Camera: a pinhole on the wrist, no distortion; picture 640 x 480 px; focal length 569.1 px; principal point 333.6 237.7 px. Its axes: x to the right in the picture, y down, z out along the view. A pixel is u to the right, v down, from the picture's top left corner.
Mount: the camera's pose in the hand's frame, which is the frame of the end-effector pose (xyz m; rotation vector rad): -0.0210 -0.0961 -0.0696 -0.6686 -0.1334 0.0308
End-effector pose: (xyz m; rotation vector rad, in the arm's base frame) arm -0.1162 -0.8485 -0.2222 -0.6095 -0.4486 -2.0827
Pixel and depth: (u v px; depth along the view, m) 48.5 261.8 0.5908
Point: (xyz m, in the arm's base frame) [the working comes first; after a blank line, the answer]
In the camera's frame: -0.2960 0.0250 0.5908

0.3818 -0.5530 -0.1491
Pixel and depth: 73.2 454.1 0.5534
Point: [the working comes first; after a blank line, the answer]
In the camera's frame: -0.2532 0.2104 0.5534

0.4281 -0.7262 -0.2228
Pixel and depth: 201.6 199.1 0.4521
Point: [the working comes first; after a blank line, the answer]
In the camera's frame: -0.1049 -0.0307 0.4521

0.1724 -0.6551 -0.0816
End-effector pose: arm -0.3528 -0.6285 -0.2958 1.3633 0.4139 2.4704
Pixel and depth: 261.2 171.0 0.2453
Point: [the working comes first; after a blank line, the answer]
In the camera's frame: -0.0312 -0.0287 0.2453

-0.1975 -0.6740 -0.2806
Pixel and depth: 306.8 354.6 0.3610
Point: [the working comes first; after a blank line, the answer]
In the camera's frame: -0.0170 0.0742 0.3610

-0.1911 -0.8112 -0.2077
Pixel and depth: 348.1 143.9 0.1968
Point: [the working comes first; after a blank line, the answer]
In the camera's frame: 0.0050 -0.0324 0.1968

-0.2424 -0.6335 -0.2755
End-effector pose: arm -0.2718 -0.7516 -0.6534 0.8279 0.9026 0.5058
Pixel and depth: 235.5 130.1 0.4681
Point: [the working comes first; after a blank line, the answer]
In the camera's frame: -0.0807 -0.0885 0.4681

-0.0804 -0.9350 -0.3604
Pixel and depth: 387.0 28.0 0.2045
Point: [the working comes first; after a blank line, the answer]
In the camera's frame: 0.0192 -0.0754 0.2045

-0.1706 -0.8457 -0.6124
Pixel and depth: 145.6 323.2 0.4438
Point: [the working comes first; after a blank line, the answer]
In the camera's frame: -0.1466 0.0667 0.4438

-0.2207 -0.8656 -0.2930
